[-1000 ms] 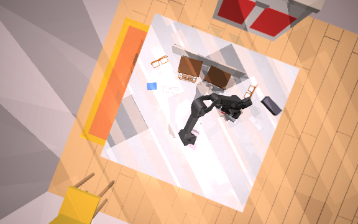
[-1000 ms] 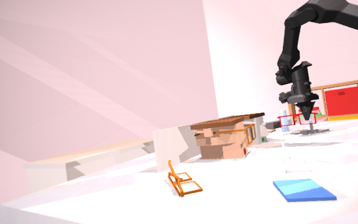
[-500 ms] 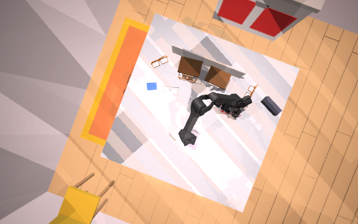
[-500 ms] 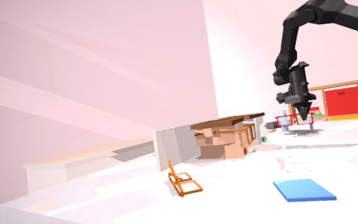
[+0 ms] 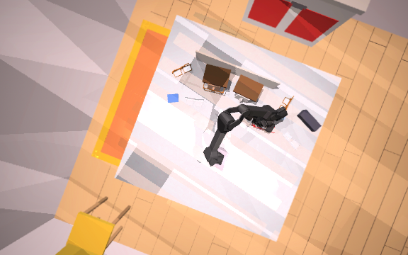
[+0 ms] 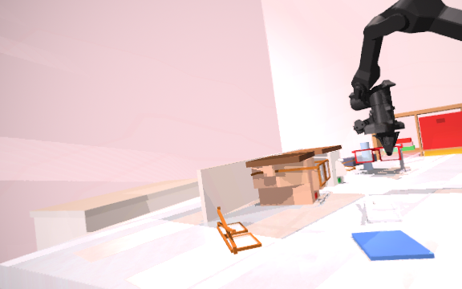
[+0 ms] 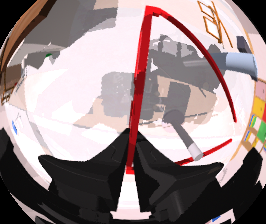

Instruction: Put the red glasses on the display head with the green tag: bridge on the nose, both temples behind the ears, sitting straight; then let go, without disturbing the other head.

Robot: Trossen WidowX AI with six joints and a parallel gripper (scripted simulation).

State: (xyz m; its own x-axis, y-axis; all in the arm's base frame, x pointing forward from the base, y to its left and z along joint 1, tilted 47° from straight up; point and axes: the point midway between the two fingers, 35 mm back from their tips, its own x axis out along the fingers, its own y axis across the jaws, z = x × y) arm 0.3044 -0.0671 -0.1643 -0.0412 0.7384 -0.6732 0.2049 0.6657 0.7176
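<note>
Now: gripper tip 20 mm past the white stand, 70 mm to the left of it and 30 mm above it. From my gripper tip the other things lie so: white wall panel (300 mm ahead, 240 mm to the left); pale-blue cylinder (80 mm ahead, 150 mm to the right, 10 mm below); dark box (140 mm ahead, 380 mm to the right, 40 mm below).
</note>
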